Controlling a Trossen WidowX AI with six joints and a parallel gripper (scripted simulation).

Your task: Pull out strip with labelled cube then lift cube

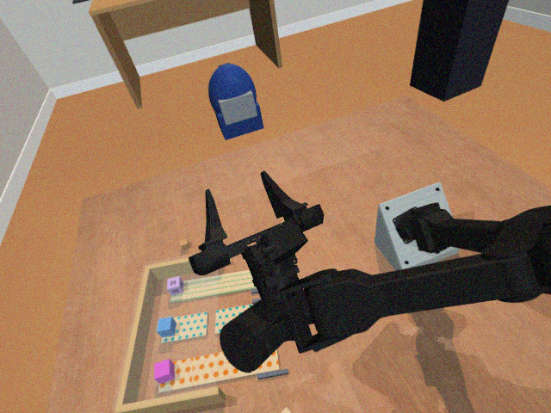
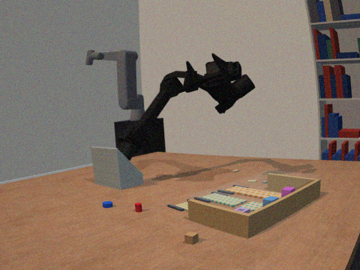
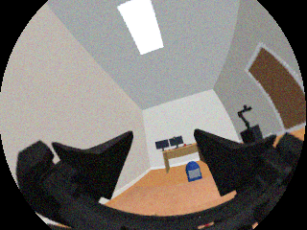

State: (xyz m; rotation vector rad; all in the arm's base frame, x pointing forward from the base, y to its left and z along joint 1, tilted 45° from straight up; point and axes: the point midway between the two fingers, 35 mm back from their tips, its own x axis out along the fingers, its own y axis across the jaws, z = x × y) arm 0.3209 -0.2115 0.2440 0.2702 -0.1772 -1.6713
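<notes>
Right now my gripper tip is 39 cm above the red cylinder, 20 cm to the left of it and 10 cm past it. Also, from my gripper tip: small tan cube (39 cm below, 32 cm to the right, 14 cm ahead); then blue disc (40 cm below, 22 cm to the right, 20 cm behind).
</notes>
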